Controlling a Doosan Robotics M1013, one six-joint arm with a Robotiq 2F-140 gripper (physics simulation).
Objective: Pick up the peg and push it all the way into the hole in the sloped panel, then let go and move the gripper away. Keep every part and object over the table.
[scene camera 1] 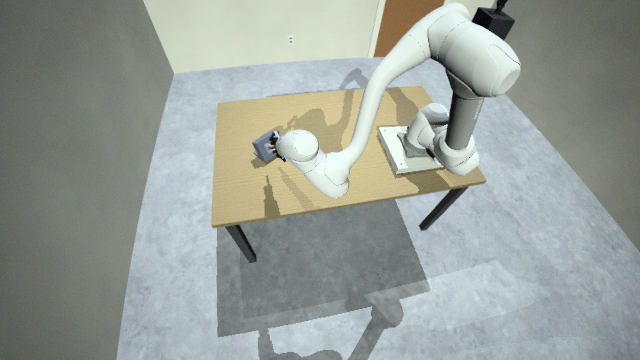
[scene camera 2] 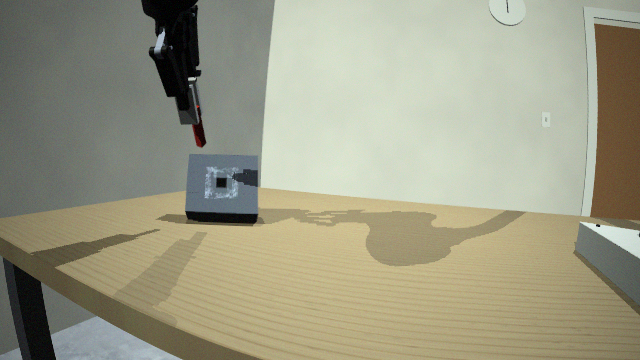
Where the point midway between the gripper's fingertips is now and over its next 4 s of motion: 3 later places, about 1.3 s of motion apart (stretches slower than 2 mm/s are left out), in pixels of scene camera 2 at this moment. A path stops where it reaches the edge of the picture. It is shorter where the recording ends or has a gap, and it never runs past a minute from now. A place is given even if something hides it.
The gripper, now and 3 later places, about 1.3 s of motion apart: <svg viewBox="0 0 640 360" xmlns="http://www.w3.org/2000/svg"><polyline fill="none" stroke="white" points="191,118 194,113 209,170 213,176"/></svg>
